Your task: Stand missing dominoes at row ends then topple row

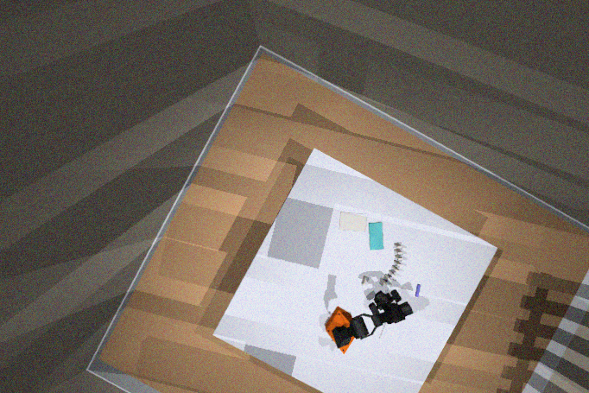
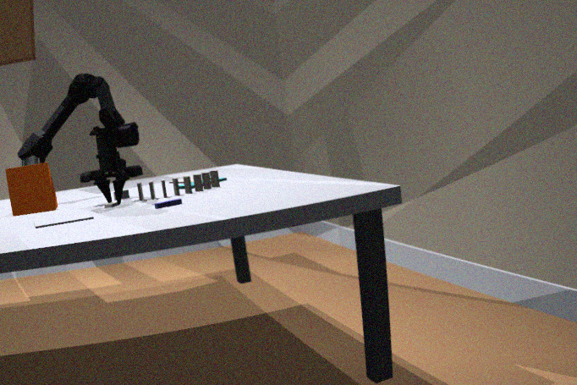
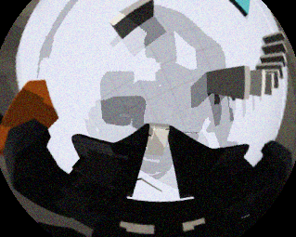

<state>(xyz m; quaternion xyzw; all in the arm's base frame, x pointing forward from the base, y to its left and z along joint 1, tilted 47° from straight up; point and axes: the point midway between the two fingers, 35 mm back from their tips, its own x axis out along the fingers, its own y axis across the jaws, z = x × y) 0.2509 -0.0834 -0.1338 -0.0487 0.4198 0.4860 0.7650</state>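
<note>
My gripper tip is now 180 mm past the cream card and 160 mm to the left of it. Also, from my gripper tip: blue domino 110 mm ahead, 210 mm to the right; teal card 320 mm ahead, 160 mm to the left.
</note>
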